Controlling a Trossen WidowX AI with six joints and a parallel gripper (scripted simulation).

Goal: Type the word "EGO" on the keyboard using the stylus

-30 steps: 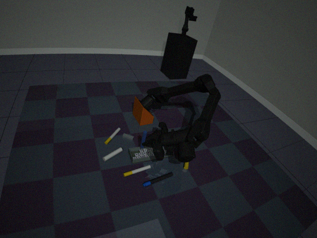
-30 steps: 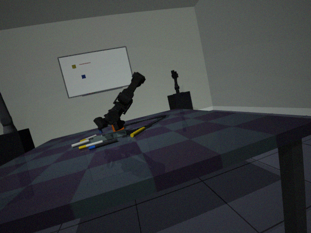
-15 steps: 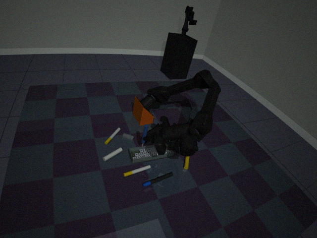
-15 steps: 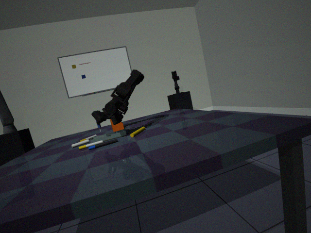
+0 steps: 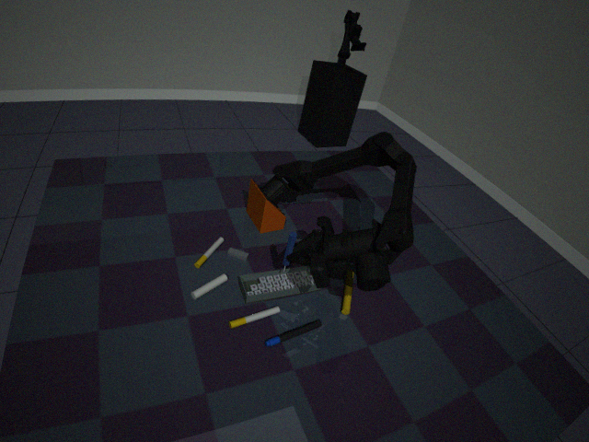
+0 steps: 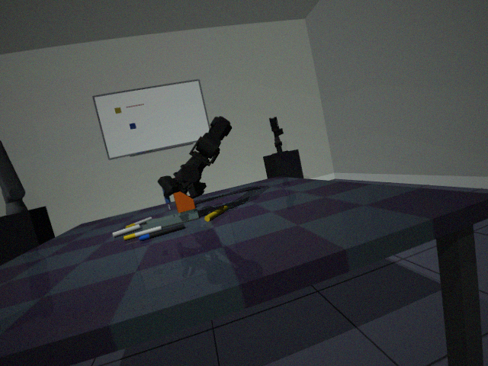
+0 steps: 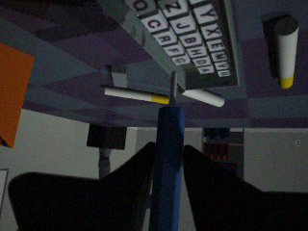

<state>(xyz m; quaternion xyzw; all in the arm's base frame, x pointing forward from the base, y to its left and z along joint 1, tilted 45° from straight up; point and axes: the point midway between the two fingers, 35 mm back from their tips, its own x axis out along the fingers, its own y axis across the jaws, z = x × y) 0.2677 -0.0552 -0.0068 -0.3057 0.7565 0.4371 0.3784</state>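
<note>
The E key lies 9 cm below my gripper tip, 3 cm to the right of it and 2 cm ahead of it. The rest, counted from my gripper tip: yellow marker (16 cm to the left, 10 cm below, 8 cm ahead); stylus (1 cm below); grey eraser (13 cm behind, 10 cm below, 6 cm to the right).
</note>
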